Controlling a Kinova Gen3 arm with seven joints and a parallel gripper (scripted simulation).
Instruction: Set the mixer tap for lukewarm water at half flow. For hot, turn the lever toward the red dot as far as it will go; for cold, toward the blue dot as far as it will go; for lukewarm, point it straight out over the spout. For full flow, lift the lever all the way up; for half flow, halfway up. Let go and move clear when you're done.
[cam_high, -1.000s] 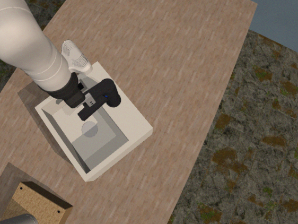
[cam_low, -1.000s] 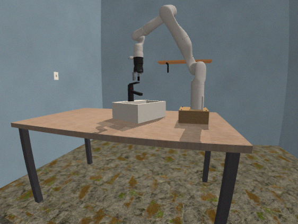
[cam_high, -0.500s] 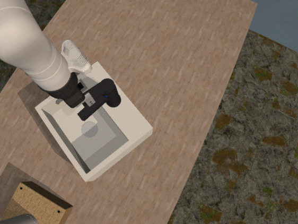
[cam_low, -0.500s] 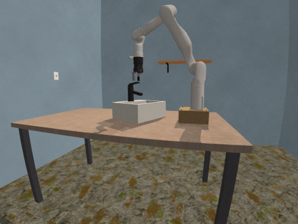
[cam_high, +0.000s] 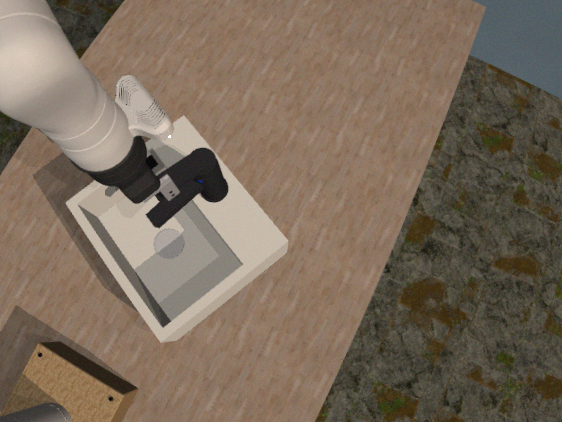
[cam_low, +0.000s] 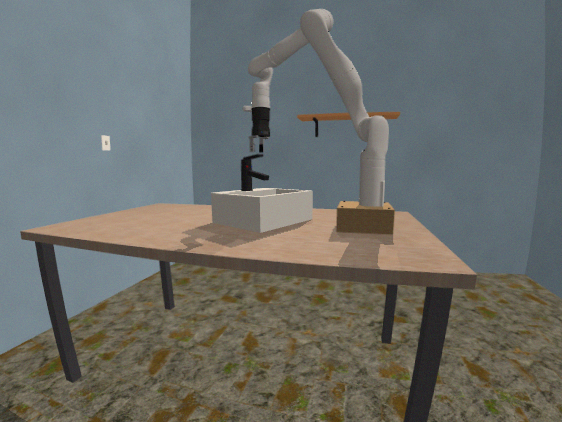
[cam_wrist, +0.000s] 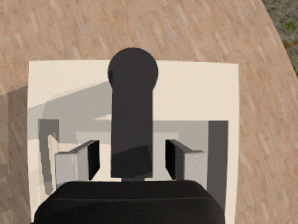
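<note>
My hand is 40 mm above the lever, 20 mm short of it and 10 mm to the left of it. Round my hand: white sink basin (280 mm below, 50 mm behind, 10 mm to the left); black mixer tap (80 mm below, 40 mm ahead, 10 mm to the right).
</note>
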